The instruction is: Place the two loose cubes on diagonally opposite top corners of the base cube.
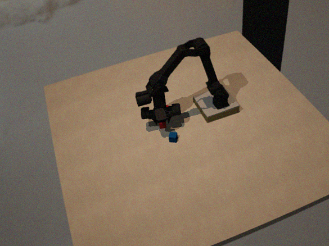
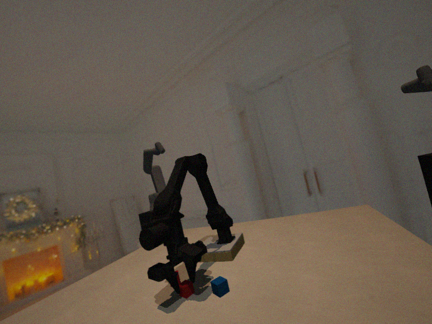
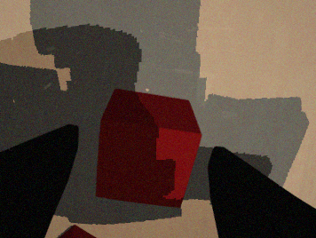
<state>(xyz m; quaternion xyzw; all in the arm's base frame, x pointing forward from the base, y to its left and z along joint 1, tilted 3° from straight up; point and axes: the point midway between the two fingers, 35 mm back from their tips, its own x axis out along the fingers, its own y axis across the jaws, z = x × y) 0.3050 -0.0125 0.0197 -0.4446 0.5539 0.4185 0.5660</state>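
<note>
The blue cube is 11 cm to the left of my gripper tip and 2 cm behind it.
</note>
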